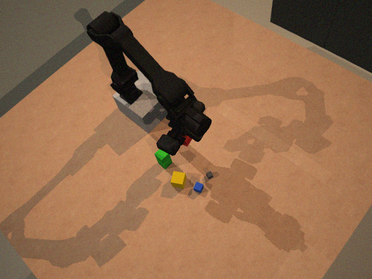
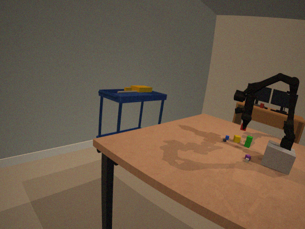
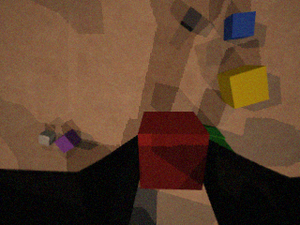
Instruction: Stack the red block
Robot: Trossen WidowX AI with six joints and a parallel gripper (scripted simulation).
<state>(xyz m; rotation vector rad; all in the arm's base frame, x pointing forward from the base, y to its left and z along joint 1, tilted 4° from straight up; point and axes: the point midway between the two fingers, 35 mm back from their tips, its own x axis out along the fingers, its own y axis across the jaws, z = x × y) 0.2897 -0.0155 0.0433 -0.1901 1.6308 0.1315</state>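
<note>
My gripper tip is 40 mm short of the yellow block, 90 mm to the left of it and 110 mm above it. The rest, counted from my gripper tip: red block (10 mm above); then blue block (110 mm ahead, 70 mm to the right, 110 mm below); then small grey block (110 mm ahead, 10 mm to the right, 120 mm below).
</note>
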